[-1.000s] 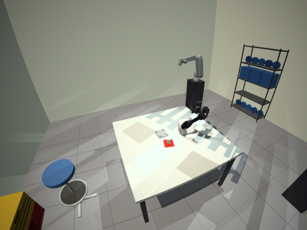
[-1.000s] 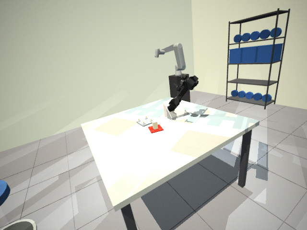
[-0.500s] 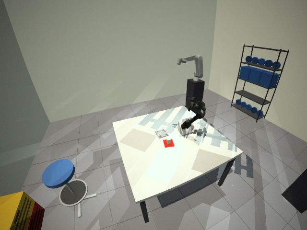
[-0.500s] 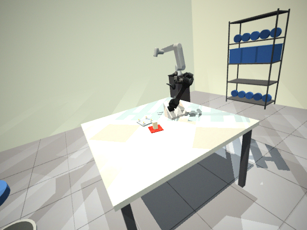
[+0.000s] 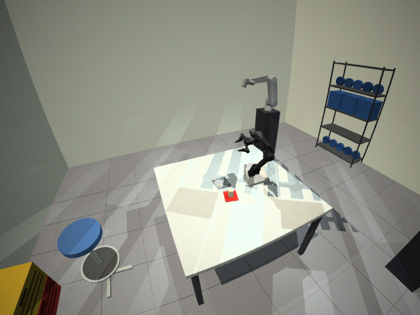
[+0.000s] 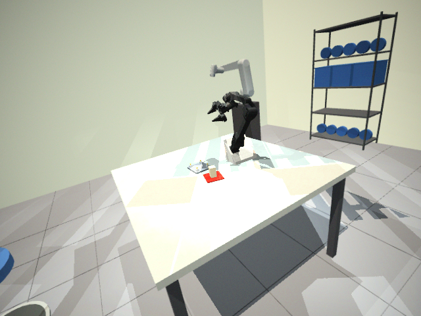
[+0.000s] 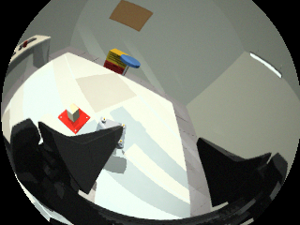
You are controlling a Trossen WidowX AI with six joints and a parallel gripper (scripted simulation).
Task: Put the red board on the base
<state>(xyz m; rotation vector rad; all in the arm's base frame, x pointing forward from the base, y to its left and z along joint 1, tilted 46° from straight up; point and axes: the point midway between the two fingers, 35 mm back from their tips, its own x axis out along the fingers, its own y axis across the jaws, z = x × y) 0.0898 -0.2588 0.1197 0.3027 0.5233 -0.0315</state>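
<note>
The red board lies 33 cm below my gripper tip, 23 cm to the left of it and 15 cm ahead of it. The rest, counted from my gripper tip: grey base 35 cm below, 16 cm ahead, 3 cm to the left.
</note>
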